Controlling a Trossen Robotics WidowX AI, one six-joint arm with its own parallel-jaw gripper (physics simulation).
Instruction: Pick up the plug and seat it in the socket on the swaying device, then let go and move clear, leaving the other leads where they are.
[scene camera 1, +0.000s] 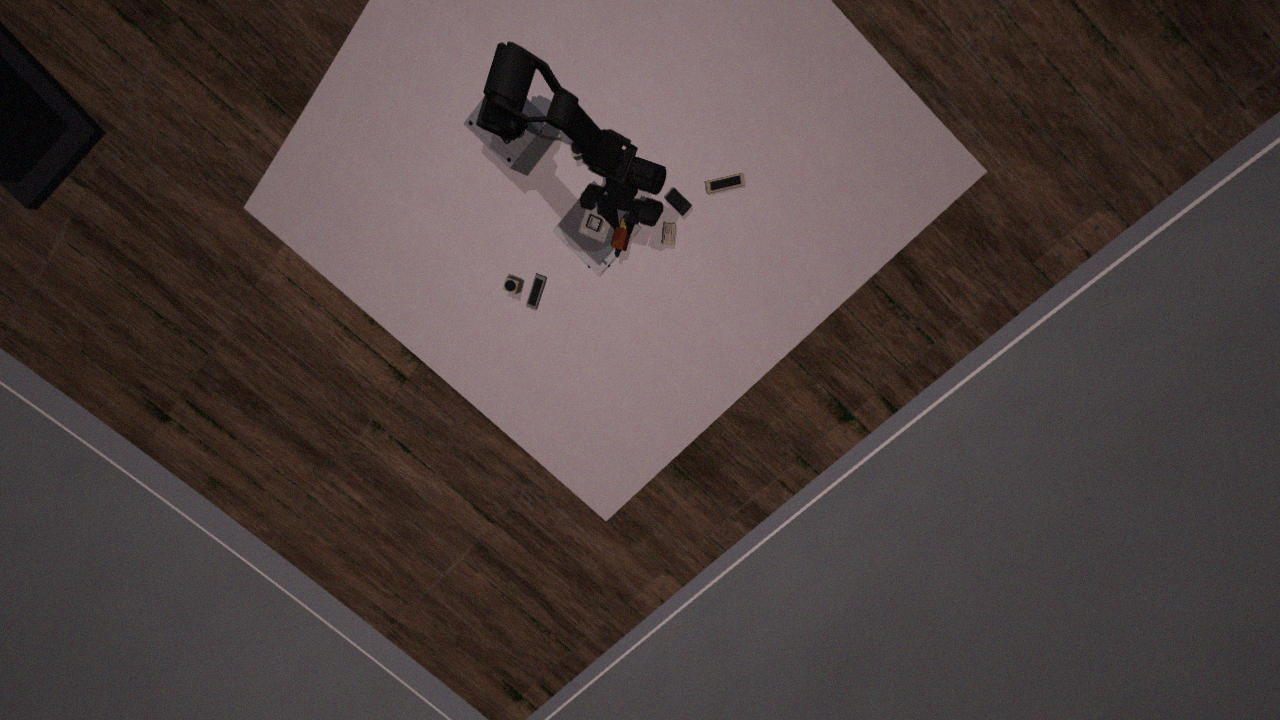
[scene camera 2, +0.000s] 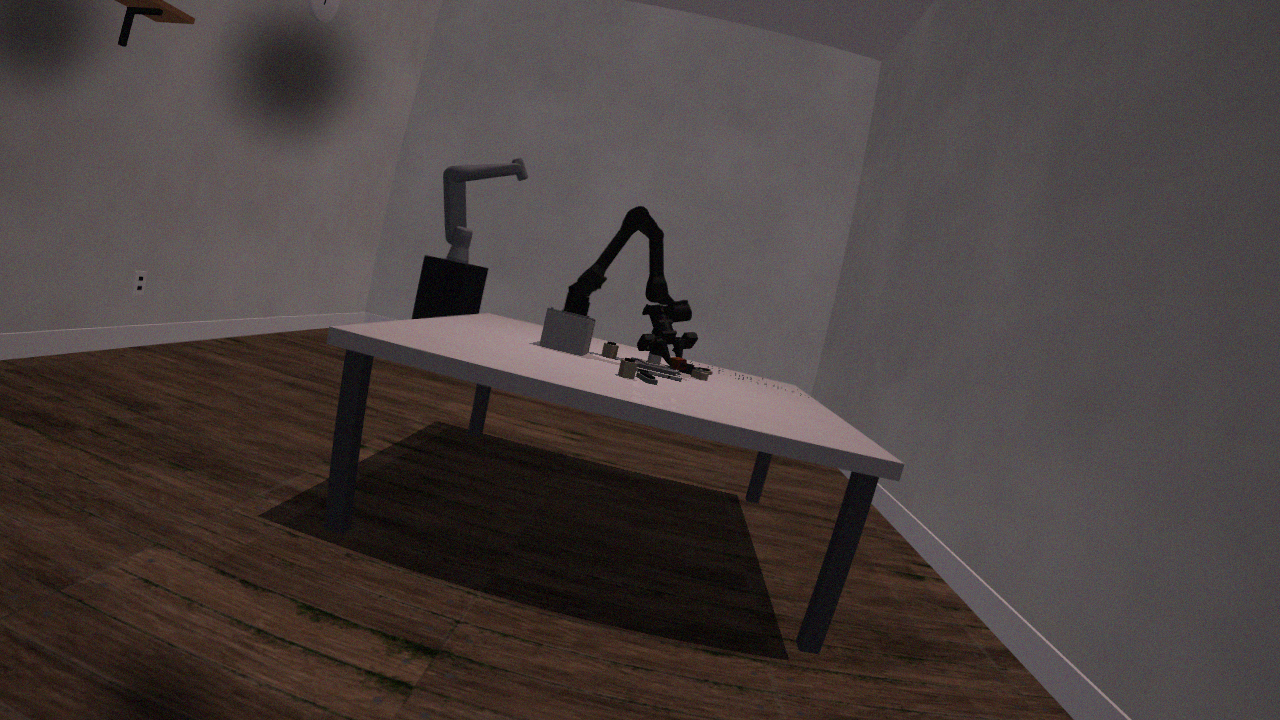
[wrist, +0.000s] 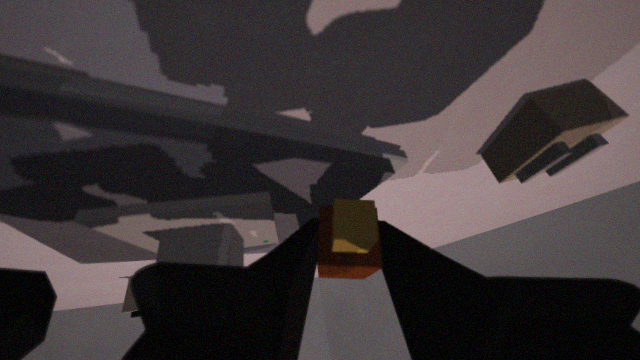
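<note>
An orange plug with a yellow front part (scene camera 1: 619, 238) (scene camera 2: 677, 363) (wrist: 350, 237) is pinched between the black fingers of my gripper (scene camera 1: 621, 234) (scene camera 2: 676, 362) (wrist: 347, 227). The gripper is shut on it. The swaying device shows in scene camera 1 as a grey plate (scene camera 1: 597, 259) bearing a pale block with a square socket (scene camera 1: 593, 222). The plug is beside the socket block, to its right in that view, apart from it. In the wrist view, the grey socket block (wrist: 192, 245) stands left of the plug, partly behind the left finger; its opening is hidden there.
Around the device on the white table (scene camera 1: 608, 429) (scene camera 2: 760, 416) lie a dark block (scene camera 1: 677, 202), a long pale-rimmed piece (scene camera 1: 725, 183), a pale connector (scene camera 1: 669, 234), a round-topped piece (scene camera 1: 512, 284) and a slotted piece (scene camera 1: 536, 291). A two-pronged block (wrist: 560, 125) is at right in the wrist view.
</note>
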